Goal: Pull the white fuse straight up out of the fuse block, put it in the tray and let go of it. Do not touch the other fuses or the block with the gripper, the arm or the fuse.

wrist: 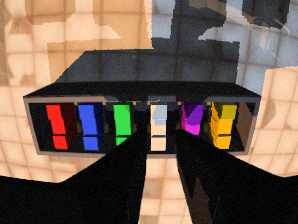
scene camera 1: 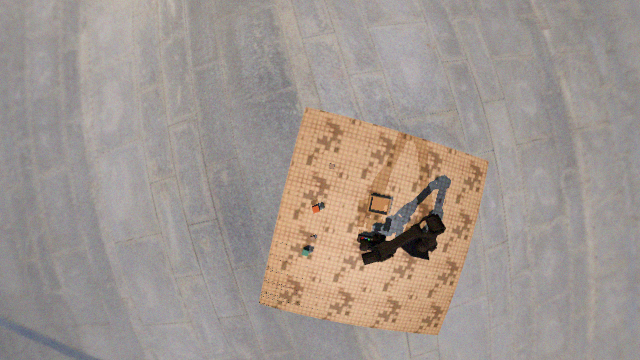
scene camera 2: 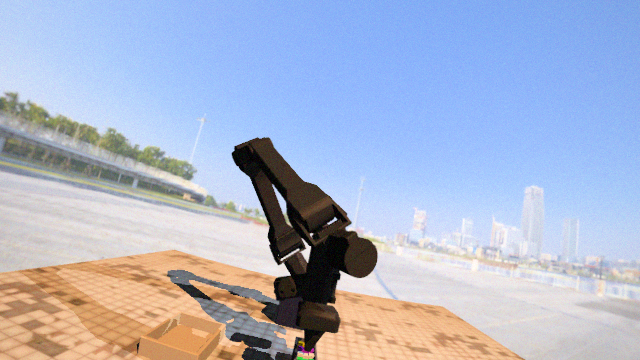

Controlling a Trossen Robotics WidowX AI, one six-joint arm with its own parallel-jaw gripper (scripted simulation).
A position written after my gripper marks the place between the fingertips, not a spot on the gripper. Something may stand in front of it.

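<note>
Visible: a red fuse [wrist: 64, 124], a blue fuse [wrist: 91, 116], a green fuse [wrist: 122, 110], a white fuse [wrist: 158, 109] and a yellow fuse [wrist: 222, 113], together with my gripper [wrist: 160, 137].
</note>
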